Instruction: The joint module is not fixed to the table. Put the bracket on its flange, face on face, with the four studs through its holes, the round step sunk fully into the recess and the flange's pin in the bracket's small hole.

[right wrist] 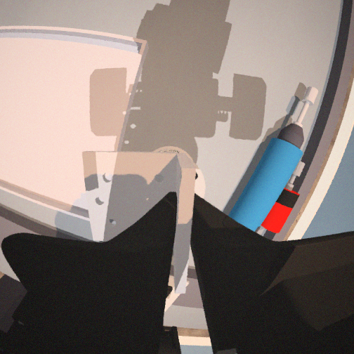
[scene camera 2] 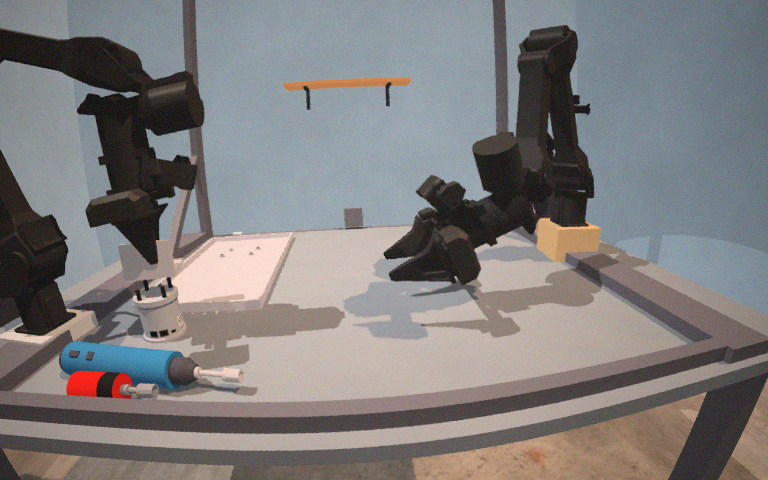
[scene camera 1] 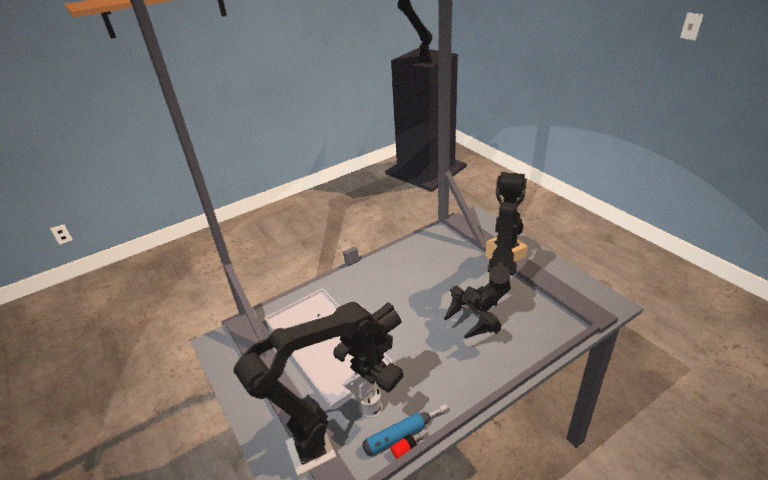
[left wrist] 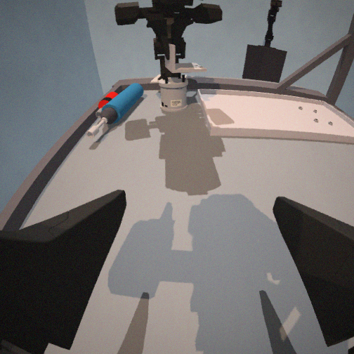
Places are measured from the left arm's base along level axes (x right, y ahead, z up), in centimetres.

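Pixels of known places: left gripper, fingertip midpoint: (scene camera 2: 387, 265) (scene camera 1: 454, 328); right gripper, fingertip midpoint: (scene camera 2: 155, 262) (scene camera 1: 372, 382); left arm's base, link origin: (scene camera 2: 568, 223); right arm's base, link origin: (scene camera 2: 46, 323) (scene camera 1: 310, 448).
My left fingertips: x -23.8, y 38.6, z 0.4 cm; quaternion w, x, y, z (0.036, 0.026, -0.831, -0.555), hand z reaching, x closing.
Ahead of a thing's pixels: the offset from my left fingertips to its top centre. "spot": to the spot under its first point.
The joint module @(dx -6.5, dy +31.5, dz +0.2 cm) (scene camera 1: 370, 404) (scene camera 2: 160, 318) (left wrist: 174, 97) is a white cylinder standing upright on the table, with four dark studs pointing up. My right gripper (scene camera 2: 151, 257) (right wrist: 180, 198) is shut on the upright plate of the light grey L-shaped bracket (scene camera 2: 131, 261) (left wrist: 192, 66) (right wrist: 135, 167). The bracket hangs a little above the studs, its holed plate roughly level, apart from the flange. In the right wrist view this plate reaches left of the module and hides most of it; the pin and recess are hidden. My left gripper (scene camera 1: 457, 327) (scene camera 2: 389, 266) (left wrist: 202, 201) is open and empty, far from the module.
A blue driver @(spot: dx -18.7, dy +30.2, dz -3.5 cm) (scene camera 1: 396, 433) (scene camera 2: 121, 362) (left wrist: 124, 103) (right wrist: 265, 185) and a red driver @(dx -21.4, dy +27.9, dz -3.8 cm) (scene camera 1: 402, 447) (scene camera 2: 97, 384) (right wrist: 277, 215) lie beside the module near the table's front rail. A shallow pinkish-white tray (scene camera 2: 277, 266) (left wrist: 210, 131) with several small nuts lies behind the module.
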